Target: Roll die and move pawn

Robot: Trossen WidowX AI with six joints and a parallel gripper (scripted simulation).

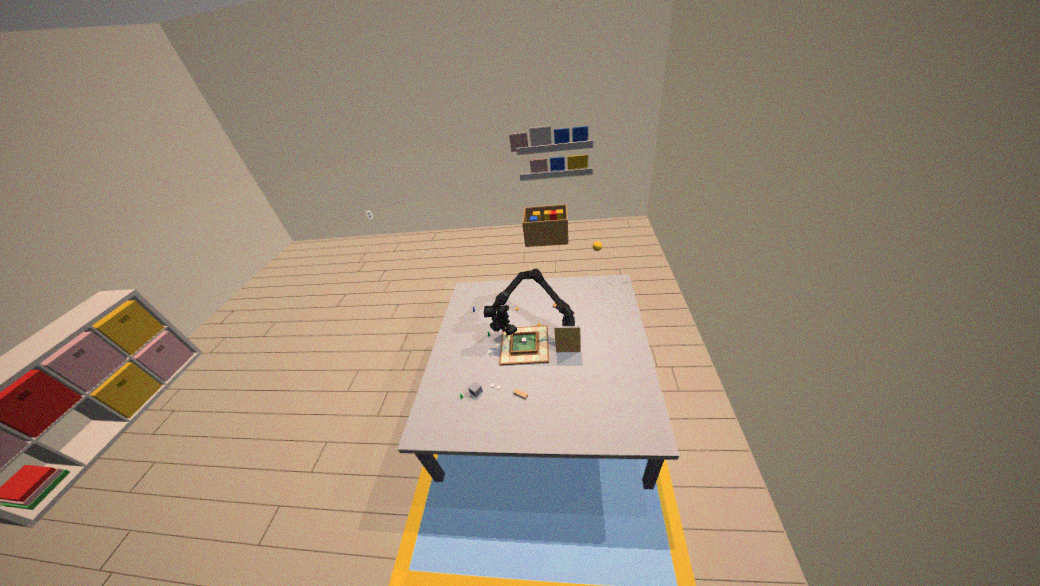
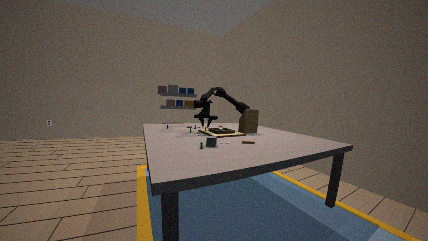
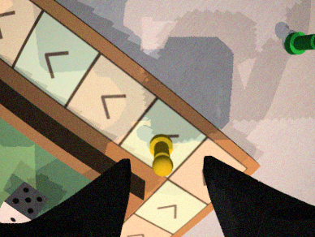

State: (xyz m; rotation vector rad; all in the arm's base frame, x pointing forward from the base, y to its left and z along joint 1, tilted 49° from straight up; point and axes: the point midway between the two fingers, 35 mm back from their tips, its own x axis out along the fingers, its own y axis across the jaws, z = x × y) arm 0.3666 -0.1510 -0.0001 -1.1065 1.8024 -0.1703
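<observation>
Right now the yellow pawn is 10 mm below my gripper tip. From my gripper tip the other things lie so: flat grey block 20 mm ahead, 270 mm to the right, 30 mm below; white die 110 mm behind, 60 mm to the left, 10 mm below; green dice tray 110 mm behind, 70 mm to the left, 30 mm below.
</observation>
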